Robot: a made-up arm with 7 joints.
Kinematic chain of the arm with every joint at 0, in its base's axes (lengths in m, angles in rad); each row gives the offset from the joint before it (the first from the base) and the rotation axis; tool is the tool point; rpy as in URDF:
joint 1: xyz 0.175 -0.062 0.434 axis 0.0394 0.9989 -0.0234
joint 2: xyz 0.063 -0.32 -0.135 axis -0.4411 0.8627 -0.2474
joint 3: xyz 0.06 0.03 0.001 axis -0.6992 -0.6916 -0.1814
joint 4: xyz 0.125 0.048 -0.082 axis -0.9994 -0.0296 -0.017
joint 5: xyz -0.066 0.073 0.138 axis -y
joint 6: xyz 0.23 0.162 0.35 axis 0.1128 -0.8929 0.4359
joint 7: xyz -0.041 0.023 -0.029 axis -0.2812 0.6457 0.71
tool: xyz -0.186 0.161 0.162 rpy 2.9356 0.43 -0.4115
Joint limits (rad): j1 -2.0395..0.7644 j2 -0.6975..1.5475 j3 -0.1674..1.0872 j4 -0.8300..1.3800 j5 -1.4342..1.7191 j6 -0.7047..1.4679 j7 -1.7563..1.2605
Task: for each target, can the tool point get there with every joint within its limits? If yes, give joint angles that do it. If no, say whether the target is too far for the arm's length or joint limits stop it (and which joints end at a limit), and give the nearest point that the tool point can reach.
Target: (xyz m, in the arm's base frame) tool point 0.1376 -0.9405 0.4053
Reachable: no: joint limits stop it (at a limit: joint 1, joint 2, joint 3, joint 4, joint 7) | nearest point 0.0290 -0.7648 0.2594 | short by 0.253 m
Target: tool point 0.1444 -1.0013 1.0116
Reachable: no: joint limits stop it (at a limit: joint 2, joint 3, joint 4, joint 6, joint 7) | nearest point 0.1482 -0.8855 0.9440 | short by 0.134 m
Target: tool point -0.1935 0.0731 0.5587
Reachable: yes | joints -1.6694 0.1986 0.2366 -0.2798 0.0475 0.1620 -0.0226
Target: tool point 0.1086 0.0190 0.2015
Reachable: yes | joints 0.4832 1.0762 0.9621 -0.1784 0.2588 1.0804 0.6831
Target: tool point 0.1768 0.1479 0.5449
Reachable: yes | joints -1.1540 0.5183 0.9475 -0.4391 -0.1557 0.5404 0.1566
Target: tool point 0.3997 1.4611 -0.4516
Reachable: no: too far | nearest point 0.2994 0.5464 -0.0988 | short by 0.985 m
